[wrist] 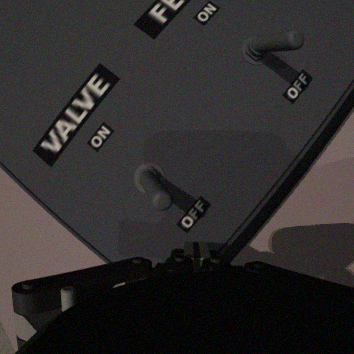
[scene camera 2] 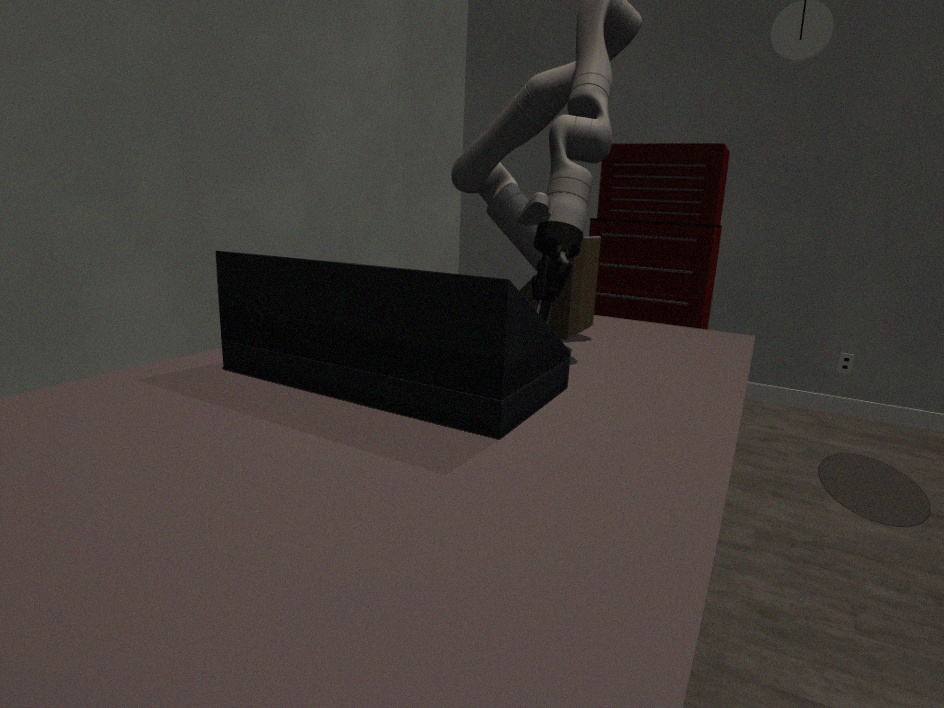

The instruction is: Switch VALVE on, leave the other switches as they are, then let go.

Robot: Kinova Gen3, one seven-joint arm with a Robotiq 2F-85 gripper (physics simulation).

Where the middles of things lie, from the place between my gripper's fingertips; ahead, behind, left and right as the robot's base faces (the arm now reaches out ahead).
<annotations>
Right now my hand is 190 mm to the left of the dark switch panel (scene camera 2: 470, 352), 140 mm short of it and 10 mm above it.
</annotations>
